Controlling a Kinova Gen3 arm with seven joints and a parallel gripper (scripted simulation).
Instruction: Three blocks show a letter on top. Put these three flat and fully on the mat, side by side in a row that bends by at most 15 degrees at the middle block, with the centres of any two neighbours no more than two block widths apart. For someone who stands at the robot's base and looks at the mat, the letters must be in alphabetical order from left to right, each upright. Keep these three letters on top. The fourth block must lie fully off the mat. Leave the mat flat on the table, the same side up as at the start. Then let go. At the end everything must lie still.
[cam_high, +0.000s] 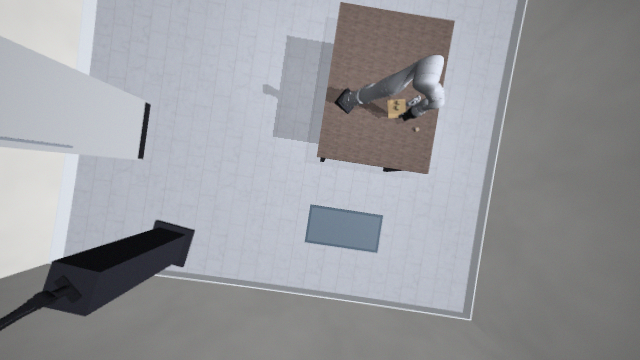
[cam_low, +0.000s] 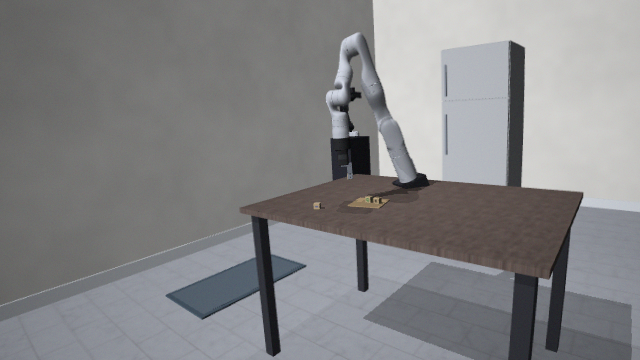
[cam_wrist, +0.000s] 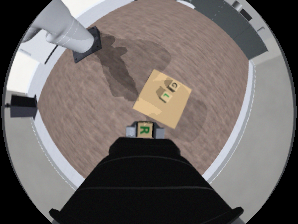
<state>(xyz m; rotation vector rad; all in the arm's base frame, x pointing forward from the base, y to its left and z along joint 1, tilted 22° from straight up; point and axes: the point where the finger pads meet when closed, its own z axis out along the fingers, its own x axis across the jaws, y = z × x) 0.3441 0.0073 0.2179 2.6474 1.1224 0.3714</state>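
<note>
My hand is 1 cm past the mat, 9 cm to the right of it and 12 cm above it. From my hand the other things lie so: tan block: 18 cm ahead, 2 cm to the right, 11 cm below.
</note>
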